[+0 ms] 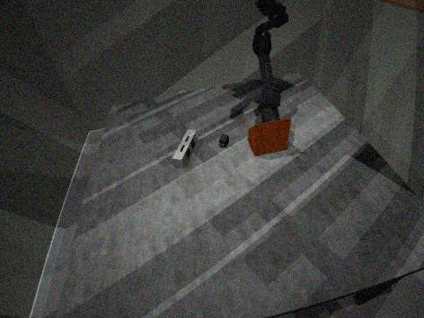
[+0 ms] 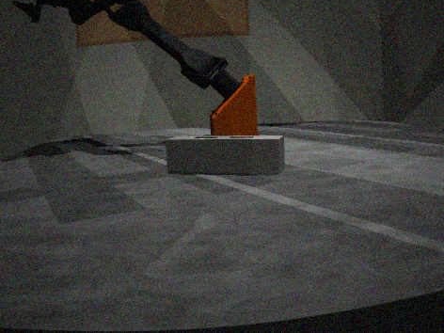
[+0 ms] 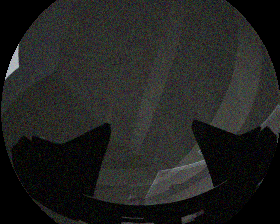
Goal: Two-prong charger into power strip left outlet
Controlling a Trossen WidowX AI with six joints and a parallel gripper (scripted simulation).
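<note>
My gripper tip is 390 mm short of the dark block, 570 mm to the right of it and 490 mm above it.
</note>
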